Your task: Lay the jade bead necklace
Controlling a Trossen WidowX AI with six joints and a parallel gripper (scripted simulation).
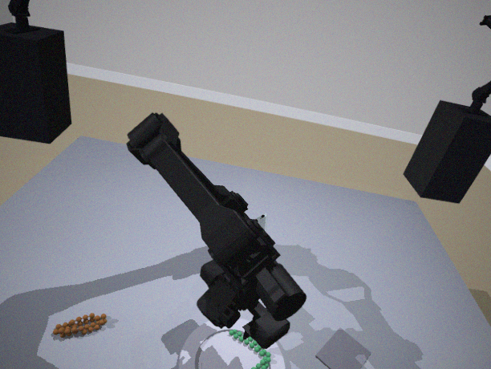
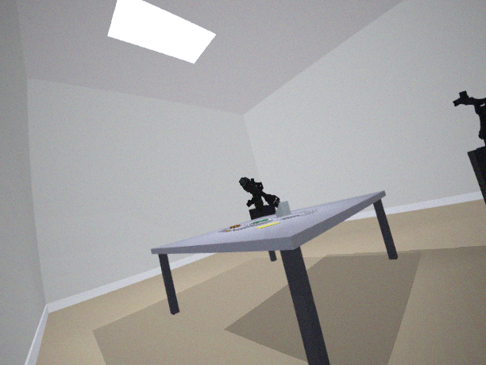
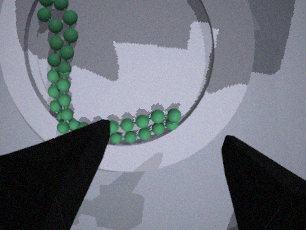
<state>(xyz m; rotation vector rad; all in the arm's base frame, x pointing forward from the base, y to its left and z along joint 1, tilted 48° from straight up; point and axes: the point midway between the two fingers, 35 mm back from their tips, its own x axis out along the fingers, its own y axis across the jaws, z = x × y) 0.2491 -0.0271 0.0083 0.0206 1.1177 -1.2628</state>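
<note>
The round bead board is 50 mm ahead of my gripper tip, 10 mm to the left of it and 40 mm below it. From my gripper tip the other things lie so: yellow strip: 250 mm ahead, 230 mm to the left, 50 mm below; then flat grey square: 10 mm ahead, 240 mm to the left, 50 mm below.
</note>
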